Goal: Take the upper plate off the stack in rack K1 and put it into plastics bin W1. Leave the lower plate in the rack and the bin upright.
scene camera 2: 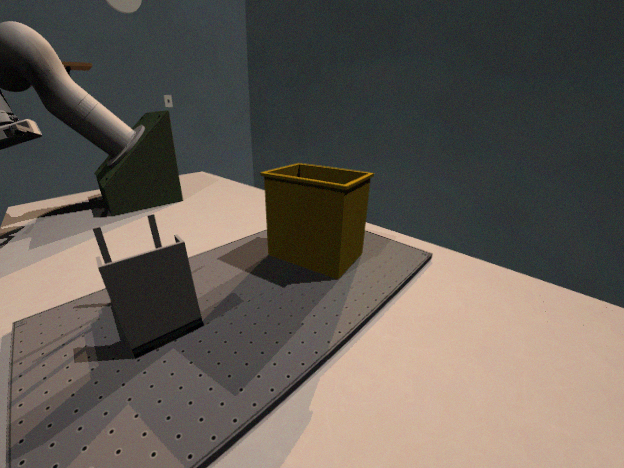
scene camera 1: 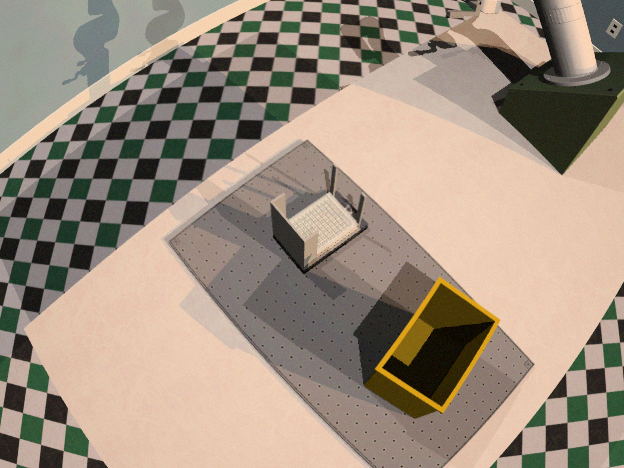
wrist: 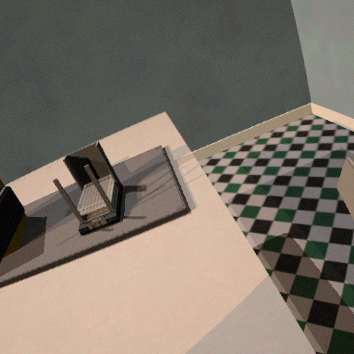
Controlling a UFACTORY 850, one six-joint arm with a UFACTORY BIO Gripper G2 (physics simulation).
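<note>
Rack K1 [scene camera 1: 288, 232] [scene camera 2: 151, 297] [wrist: 91, 159] stands on the perforated board, with a tall panel on one side and two thin posts opposite. The pale gridded upper plate [scene camera 1: 322, 220] [wrist: 96, 196] lies flat inside it. The lower plate cannot be made out beneath it; in scene camera 2 the panel hides the stack. Yellow plastics bin W1 [scene camera 1: 403, 394] [scene camera 2: 306, 221] [wrist: 16, 241] stands upright, and its visible inside is dark. My gripper [wrist: 181, 197] is open and empty, well away from rack and bin; its fingers show at the wrist view's side edges.
The perforated board [scene camera 1: 312, 347] [scene camera 2: 166, 403] [wrist: 150, 172] lies on the pale table [scene camera 1: 151, 352] [scene camera 2: 453, 377] [wrist: 125, 300]. The arm's green wedge base [scene camera 1: 549, 120] [scene camera 2: 146, 171] stands at the table's far end. A chequered floor [scene camera 1: 151, 125] [wrist: 280, 200] lies beyond the table edge.
</note>
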